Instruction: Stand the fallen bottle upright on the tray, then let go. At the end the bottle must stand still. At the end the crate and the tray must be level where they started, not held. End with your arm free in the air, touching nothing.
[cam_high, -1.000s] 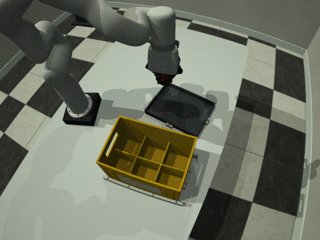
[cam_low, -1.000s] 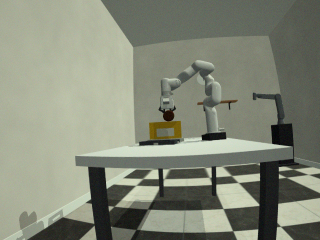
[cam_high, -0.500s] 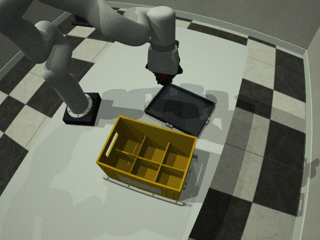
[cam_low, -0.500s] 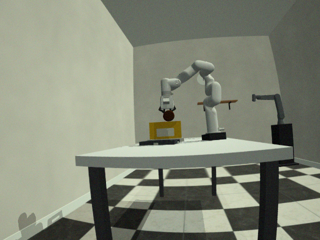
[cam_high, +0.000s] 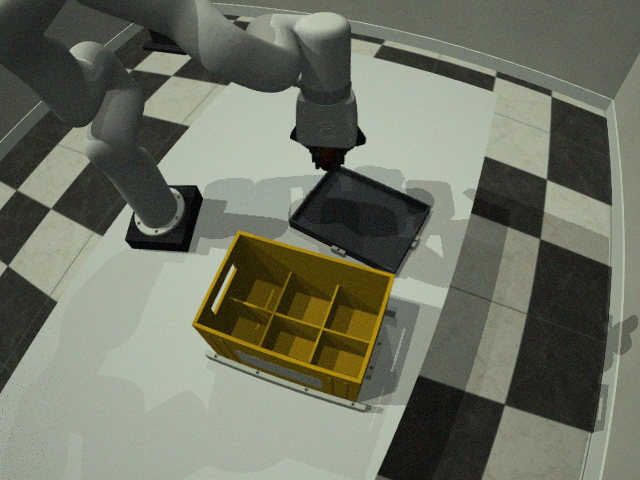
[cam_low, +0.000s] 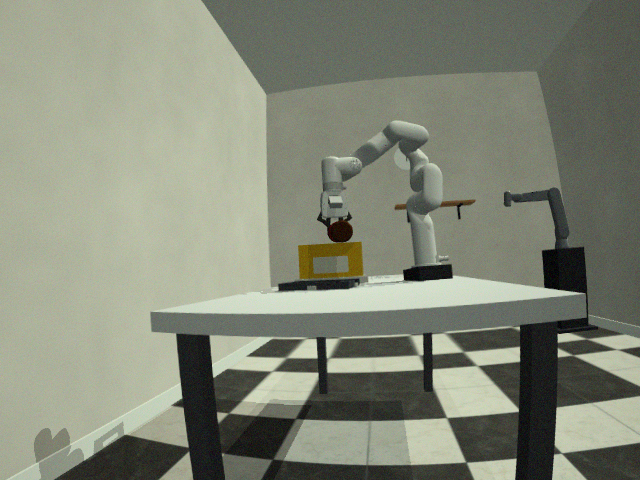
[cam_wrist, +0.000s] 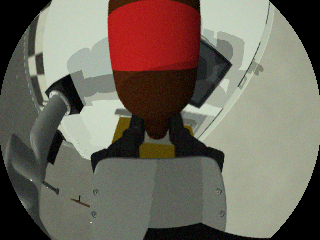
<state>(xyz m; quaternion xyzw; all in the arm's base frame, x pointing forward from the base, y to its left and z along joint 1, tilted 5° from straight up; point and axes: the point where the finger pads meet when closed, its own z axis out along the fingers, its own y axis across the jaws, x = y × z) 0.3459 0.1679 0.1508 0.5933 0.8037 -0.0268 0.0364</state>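
Now: the brown bottle 20 mm behind my hand, 50 mm to the left of it and 10 mm below it. Round my hand: dark grey tray: 60 mm ahead, 30 mm to the left, 190 mm below; yellow crate: 60 mm ahead, 270 mm to the right, 120 mm below.
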